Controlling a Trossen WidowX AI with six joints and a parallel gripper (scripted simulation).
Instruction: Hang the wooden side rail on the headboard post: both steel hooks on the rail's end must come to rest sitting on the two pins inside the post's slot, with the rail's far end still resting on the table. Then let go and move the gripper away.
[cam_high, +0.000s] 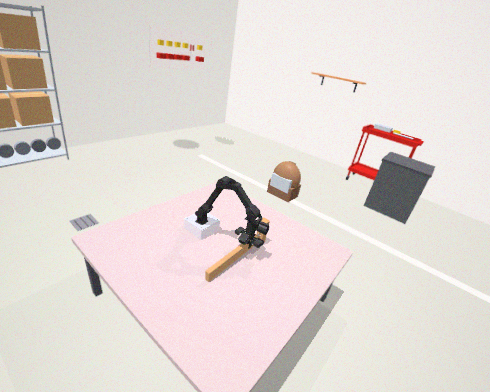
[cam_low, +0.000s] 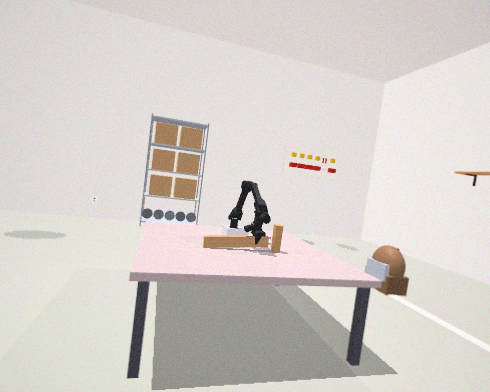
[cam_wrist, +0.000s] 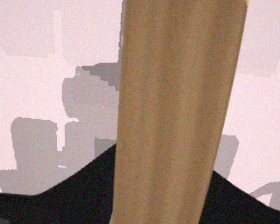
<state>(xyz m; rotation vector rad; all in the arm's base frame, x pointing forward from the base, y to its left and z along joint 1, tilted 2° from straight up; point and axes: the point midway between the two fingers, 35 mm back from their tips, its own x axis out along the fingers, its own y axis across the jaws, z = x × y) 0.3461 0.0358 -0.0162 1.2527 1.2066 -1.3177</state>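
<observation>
My gripper tip is now 15 cm to the right of the wooden headboard post, 4 cm below it and 1 cm short of it.
</observation>
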